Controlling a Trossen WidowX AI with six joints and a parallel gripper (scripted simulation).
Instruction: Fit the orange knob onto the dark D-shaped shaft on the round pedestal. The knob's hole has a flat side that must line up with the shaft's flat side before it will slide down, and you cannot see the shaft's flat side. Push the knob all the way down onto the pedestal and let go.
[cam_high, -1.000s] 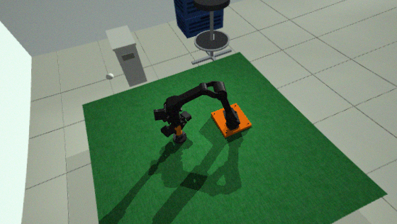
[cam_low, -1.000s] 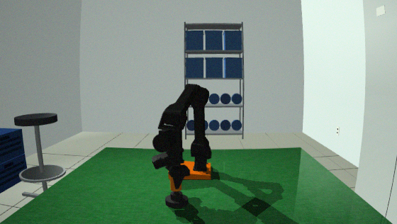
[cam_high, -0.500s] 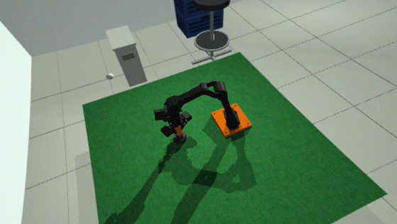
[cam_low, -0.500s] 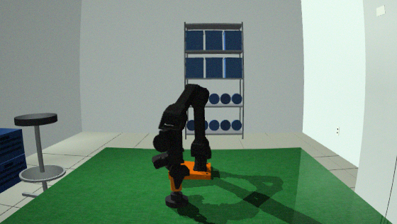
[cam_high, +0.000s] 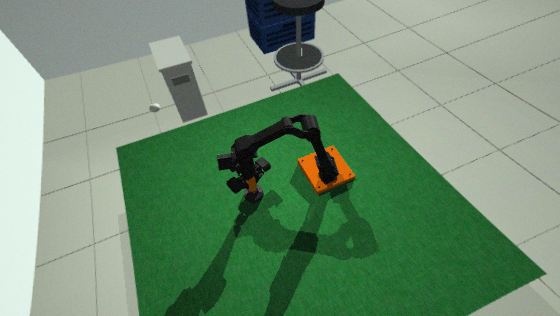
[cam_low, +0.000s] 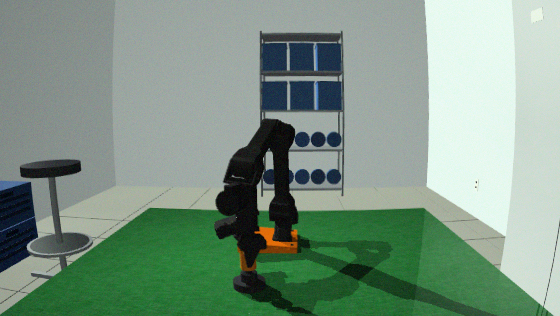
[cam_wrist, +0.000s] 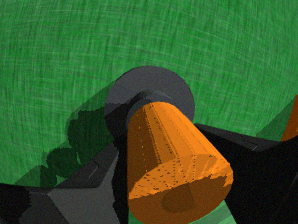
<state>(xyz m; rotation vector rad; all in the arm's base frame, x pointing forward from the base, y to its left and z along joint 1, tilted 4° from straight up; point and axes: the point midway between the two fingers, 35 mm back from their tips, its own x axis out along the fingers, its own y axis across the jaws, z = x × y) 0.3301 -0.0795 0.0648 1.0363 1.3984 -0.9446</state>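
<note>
Now: gripper tip 4 cm above the dark round pedestal. The rest, counted from my gripper tip: orange knob: 2 cm above.
</note>
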